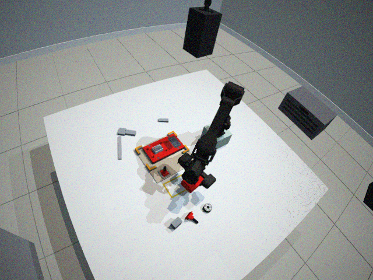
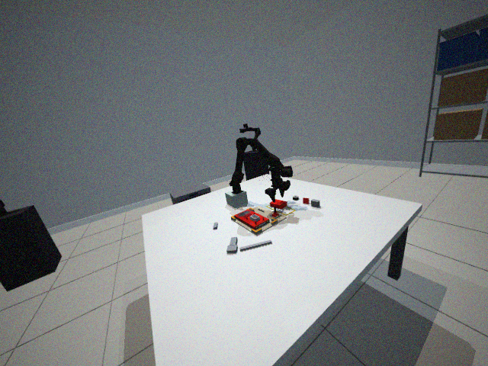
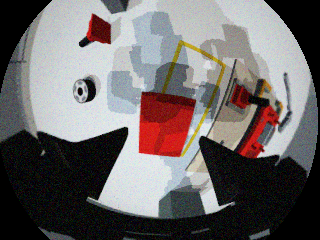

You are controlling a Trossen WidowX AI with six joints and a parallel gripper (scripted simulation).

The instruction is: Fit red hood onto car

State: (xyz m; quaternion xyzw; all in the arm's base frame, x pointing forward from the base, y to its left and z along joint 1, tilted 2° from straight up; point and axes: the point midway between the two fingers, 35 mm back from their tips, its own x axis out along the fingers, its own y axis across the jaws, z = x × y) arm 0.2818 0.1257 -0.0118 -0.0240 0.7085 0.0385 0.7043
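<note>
Right now the red hood is 30 mm below my gripper tip. The rest, counted from my gripper tip: grey engine block 30 mm ahead, 240 mm to the right, 20 mm below.
</note>
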